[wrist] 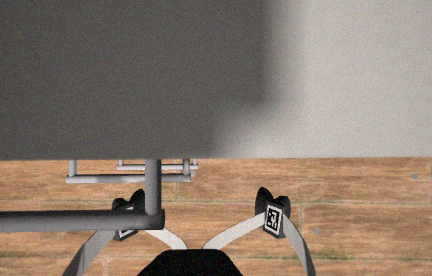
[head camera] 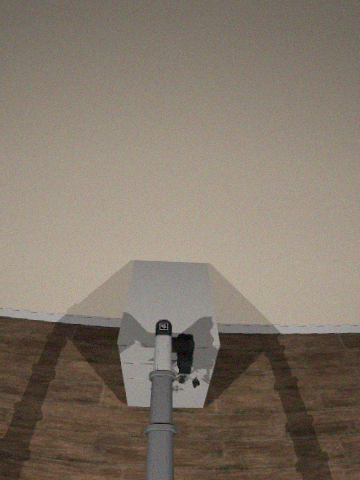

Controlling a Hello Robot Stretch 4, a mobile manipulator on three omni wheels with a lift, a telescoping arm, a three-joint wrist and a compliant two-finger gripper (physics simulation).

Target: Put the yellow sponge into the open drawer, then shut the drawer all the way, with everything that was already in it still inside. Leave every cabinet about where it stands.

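Places are measured from the robot's base along level axes (x left, y ahead, z down), in centimetres.
Pixels of known places: hand at its tool point: (wrist: pixel 201 208) (head camera: pixel 181 383).
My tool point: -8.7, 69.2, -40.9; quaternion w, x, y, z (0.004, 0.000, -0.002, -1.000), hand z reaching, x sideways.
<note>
Ahead of a thing's pixels: the offset from my tool point to its middle, as dx, dy, dz. "spot": to the spot under its first point. Level surfaces: height alone.
The white cabinet (head camera: pixel 170 290) (wrist: pixel 350 75) stands against the wall. In the head view its drawer fronts @[spot: +20.3, +5.7, +4.1] (head camera: pixel 137 375) look flush, and no drawer stands out. The yellow sponge and the inside of the drawer do not show in either view. In the wrist view a near handle @[spot: +4.2, +2.9, -13.1] (wrist: pixel 75 220) crosses in front of the left finger, with two more handles below it. My gripper (head camera: pixel 189 381) (wrist: pixel 200 207) is open and empty, pointing down at the cabinet's front. The arm hides the middle of the front in the head view.
The wooden floor @[dz +43.6] (head camera: pixel 75 425) (wrist: pixel 350 200) lies in front of and beside the cabinet. The beige wall (head camera: pixel 175 150) rises behind it, with a pale baseboard (head camera: pixel 300 329) at its foot. The grey arm (head camera: pixel 161 400) reaches over the floor to the cabinet.
</note>
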